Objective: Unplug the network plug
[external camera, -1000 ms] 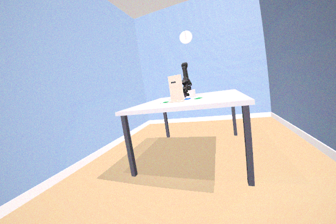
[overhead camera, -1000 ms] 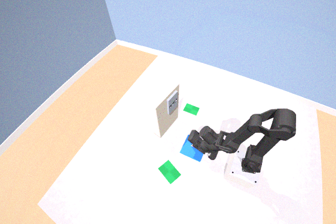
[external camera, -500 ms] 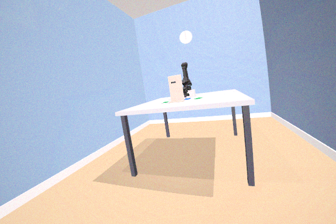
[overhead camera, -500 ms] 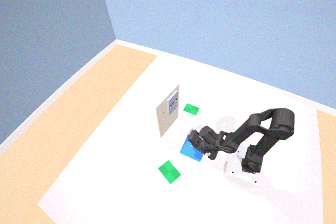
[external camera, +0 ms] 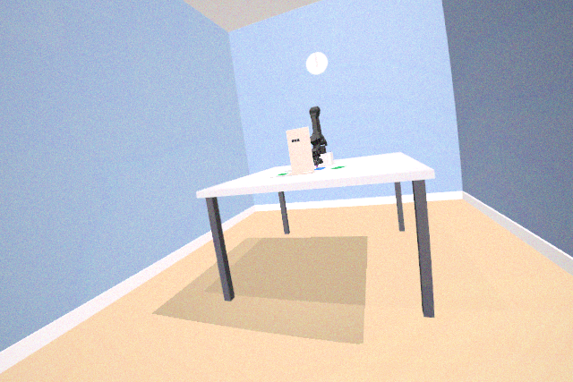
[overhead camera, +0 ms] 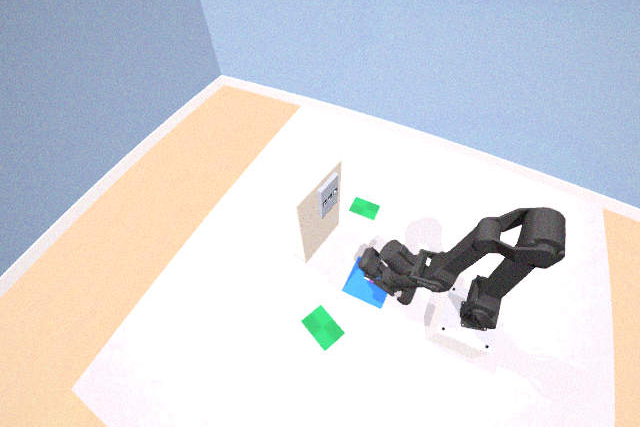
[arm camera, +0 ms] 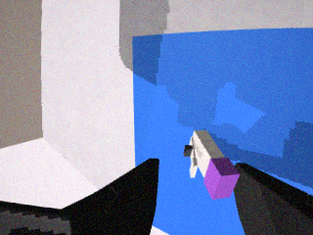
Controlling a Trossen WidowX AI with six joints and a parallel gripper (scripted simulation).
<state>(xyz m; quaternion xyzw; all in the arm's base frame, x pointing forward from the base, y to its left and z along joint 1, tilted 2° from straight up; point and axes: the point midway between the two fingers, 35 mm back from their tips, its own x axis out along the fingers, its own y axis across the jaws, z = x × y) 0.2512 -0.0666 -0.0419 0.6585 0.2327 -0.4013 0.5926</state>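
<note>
Now: the network plug 1 cm below my gripper tip. The rest, counted from my gripper tip: blue marked square 2 cm below; upright panel 16 cm ahead, 12 cm above, 10 cm to the right.
</note>
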